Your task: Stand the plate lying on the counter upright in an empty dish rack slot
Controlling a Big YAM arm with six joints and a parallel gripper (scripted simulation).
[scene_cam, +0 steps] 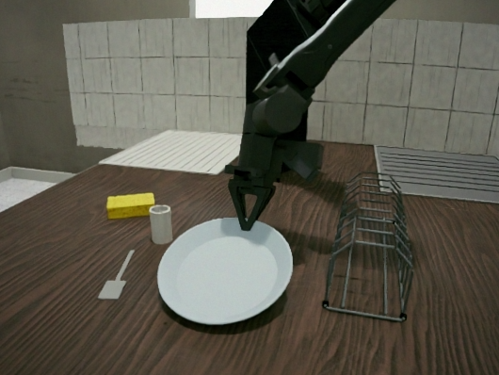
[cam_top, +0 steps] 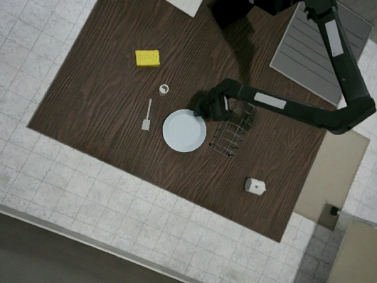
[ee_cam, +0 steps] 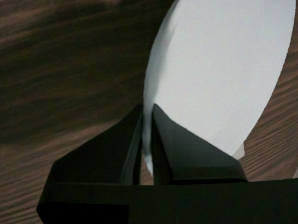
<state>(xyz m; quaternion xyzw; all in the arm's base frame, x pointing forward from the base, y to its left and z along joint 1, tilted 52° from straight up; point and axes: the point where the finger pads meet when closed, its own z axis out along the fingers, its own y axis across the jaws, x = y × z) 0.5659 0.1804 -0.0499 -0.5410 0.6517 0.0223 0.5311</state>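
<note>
Right now the plate is 80 mm ahead of my hand, 10 mm to the left of it and 40 mm below it. Round my hand: white mat: 540 mm behind, 560 mm to the right, 70 mm below; then grey draining board: 760 mm behind, 280 mm to the left, 70 mm below; then white mug: 50 mm ahead, 450 mm to the left, 40 mm below.
</note>
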